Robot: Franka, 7 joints.
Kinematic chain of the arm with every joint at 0, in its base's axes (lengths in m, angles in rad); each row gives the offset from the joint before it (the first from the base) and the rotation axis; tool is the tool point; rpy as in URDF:
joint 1: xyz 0 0 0.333 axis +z
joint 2: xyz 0 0 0 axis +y
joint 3: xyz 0 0 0.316 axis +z
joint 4: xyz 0.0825 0 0 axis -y
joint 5: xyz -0.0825 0 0.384 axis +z
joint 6: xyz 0 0 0 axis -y
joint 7: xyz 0.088 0 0 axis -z
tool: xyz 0 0 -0.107 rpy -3.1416 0 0
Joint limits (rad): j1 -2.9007..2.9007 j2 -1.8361..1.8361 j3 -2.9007..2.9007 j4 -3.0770..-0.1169 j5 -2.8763..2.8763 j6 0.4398..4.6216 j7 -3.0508..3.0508
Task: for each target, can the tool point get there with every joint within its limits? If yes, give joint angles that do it. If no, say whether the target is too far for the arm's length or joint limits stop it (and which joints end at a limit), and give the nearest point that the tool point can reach.
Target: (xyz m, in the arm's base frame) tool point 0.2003 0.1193 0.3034
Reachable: yes | joints -1.9867 0.1467 2.0261 -2.8138 0.8680 0.9381 1.1573
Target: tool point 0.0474 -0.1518 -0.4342
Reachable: no: joint limits stop it (at a limit: joint 2) | nearest point 0.0526 -0.1683 -0.3499 | short by 0.086 m
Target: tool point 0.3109 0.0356 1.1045
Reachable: yes | joints 2.4428 -0.7559 -0.6123 -0.9338 -0.8778 2.7212 0.5905
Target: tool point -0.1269 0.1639 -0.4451
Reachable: no: joint limits stop it (at a limit: joint 2) | nearest point -0.1336 0.1725 -0.3568 | short by 0.089 m
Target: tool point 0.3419 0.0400 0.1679
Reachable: yes | joints -1.6020 1.4209 1.2509 -2.5006 -0.4517 1.7142 -0.2575
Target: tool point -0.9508 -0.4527 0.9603
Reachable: no: too far | nearest point -0.6655 -0.3168 0.7720 | short by 0.368 m
